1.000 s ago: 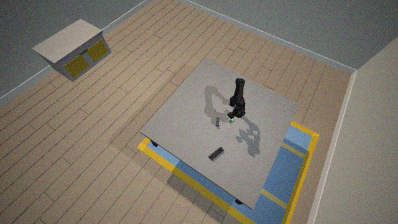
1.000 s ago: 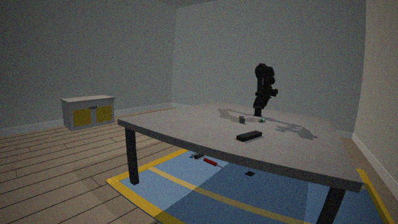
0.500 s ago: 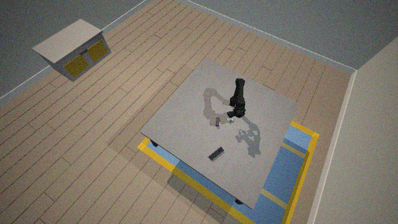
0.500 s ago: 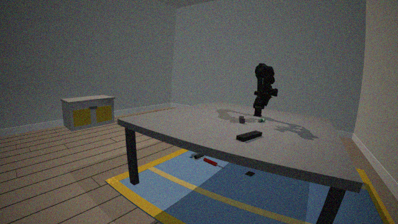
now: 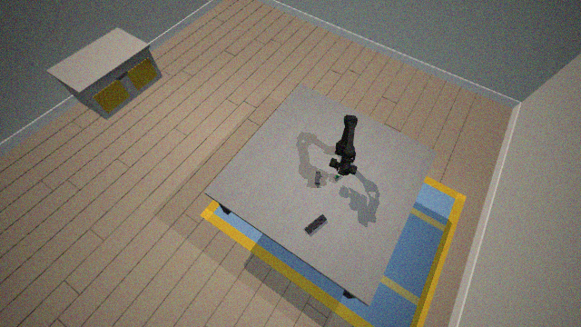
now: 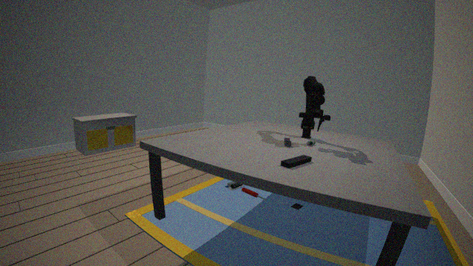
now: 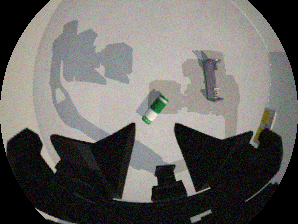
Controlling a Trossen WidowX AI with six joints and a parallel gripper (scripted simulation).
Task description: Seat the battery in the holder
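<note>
The battery lies 10 mm to the right of my gripper tip and 70 mm below it. From my gripper tip the other things lie so: red screwdriver (400 mm ahead, 200 mm to the right, 270 mm below).
</note>
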